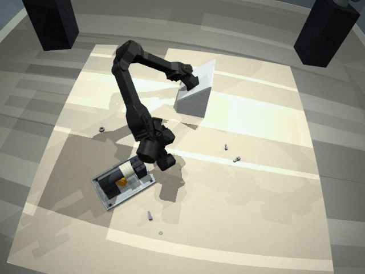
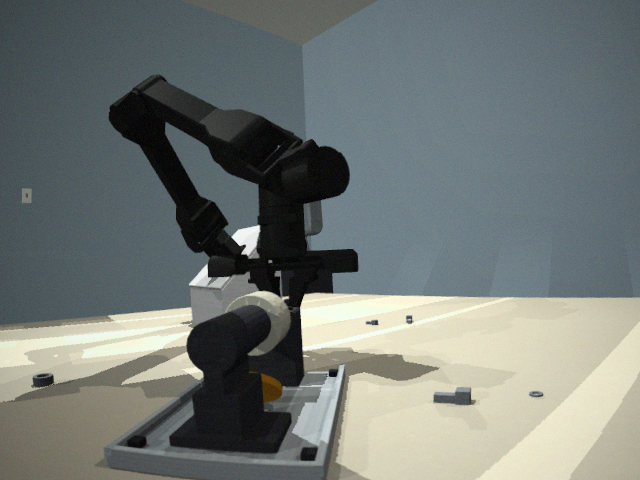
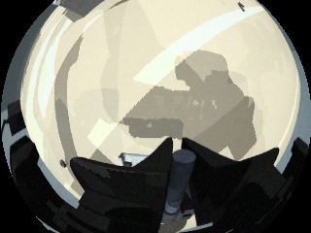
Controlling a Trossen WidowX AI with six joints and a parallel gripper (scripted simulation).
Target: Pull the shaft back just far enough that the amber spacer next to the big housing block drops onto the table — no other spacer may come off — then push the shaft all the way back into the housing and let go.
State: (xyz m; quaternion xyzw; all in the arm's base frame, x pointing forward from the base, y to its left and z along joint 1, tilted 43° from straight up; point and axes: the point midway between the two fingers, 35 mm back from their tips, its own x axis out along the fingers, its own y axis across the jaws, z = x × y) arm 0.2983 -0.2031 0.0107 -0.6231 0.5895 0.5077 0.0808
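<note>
Now: the grey-blue shaft 40 mm ahead of my gripper tip, 60 mm to the right of it and 30 mm above it. From my gripper tip the other things lie so: nut 160 mm behind, 260 mm to the right, 40 mm below; then cream spacer 70 mm ahead, 110 mm to the right, 30 mm above; then amber spacer 90 mm ahead, 140 mm to the right, 20 mm below.
</note>
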